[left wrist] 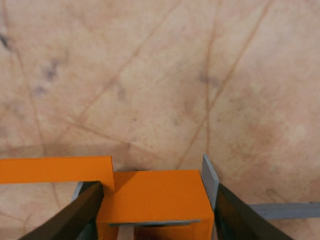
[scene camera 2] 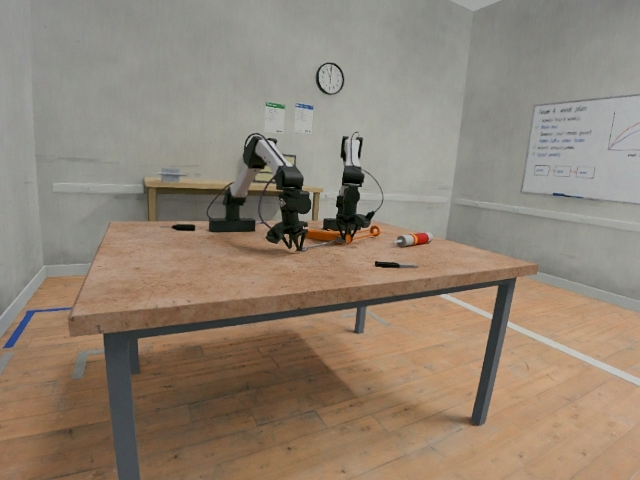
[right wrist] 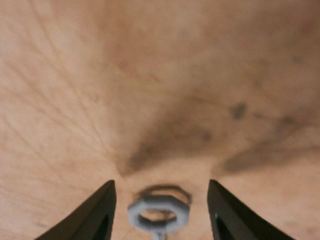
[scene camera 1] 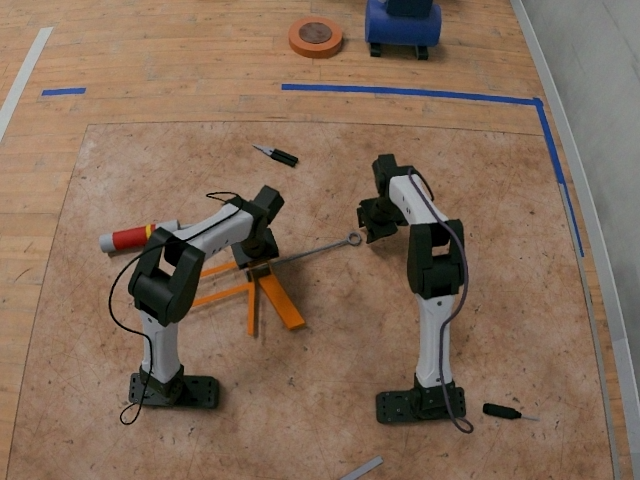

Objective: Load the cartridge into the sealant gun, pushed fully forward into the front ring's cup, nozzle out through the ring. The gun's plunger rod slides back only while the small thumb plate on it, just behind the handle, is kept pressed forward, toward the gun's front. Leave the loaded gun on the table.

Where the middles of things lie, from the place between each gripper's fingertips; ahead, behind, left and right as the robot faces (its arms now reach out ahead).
Scene:
I see my left gripper [scene camera 1: 258, 261] 5 cm past the orange sealant gun [scene camera 1: 286, 310], 3 cm to the left of it and 1 cm above it. Also, from my left hand: cartridge [scene camera 1: 135, 237] (30 cm to the left, 5 cm ahead, 1 cm below).
The orange sealant gun is 140 mm behind my right hand [scene camera 1: 364, 235] and 250 mm to the left of it. Also, from my right hand: cartridge: 40 mm behind, 570 mm to the left, 10 mm above.

